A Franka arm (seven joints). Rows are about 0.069 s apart.
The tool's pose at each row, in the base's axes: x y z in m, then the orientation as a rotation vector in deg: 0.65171, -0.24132, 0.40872, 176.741, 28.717, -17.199; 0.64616, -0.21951, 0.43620, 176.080, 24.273, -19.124; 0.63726, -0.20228, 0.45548, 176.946, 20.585, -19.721; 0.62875, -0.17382, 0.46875, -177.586, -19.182, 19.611; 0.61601, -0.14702, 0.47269, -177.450, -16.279, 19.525; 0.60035, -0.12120, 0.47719, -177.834, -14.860, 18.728; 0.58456, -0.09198, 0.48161, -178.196, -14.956, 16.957; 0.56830, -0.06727, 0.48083, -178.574, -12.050, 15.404; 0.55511, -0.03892, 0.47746, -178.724, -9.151, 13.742
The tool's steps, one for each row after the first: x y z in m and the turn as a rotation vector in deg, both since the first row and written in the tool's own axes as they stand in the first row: -0.00350, -0.02322, -0.02665, -0.623, -1.433, 2.836; -0.01001, -0.04292, -0.04446, 0.111, -1.682, 5.192; -0.01151, -0.07298, -0.05682, 1.246, -1.399, 6.021; -0.01570, -0.10252, -0.05917, 1.840, -1.290, 7.807; -0.02303, -0.13207, -0.06149, 1.676, -0.793, 8.749; -0.02940, -0.16489, -0.06382, 1.301, 0.310, 8.735; -0.03664, -0.19342, -0.06081, 1.304, 1.304, 10.604; -0.03939, -0.22437, -0.05595, 1.468, 2.383, 12.443
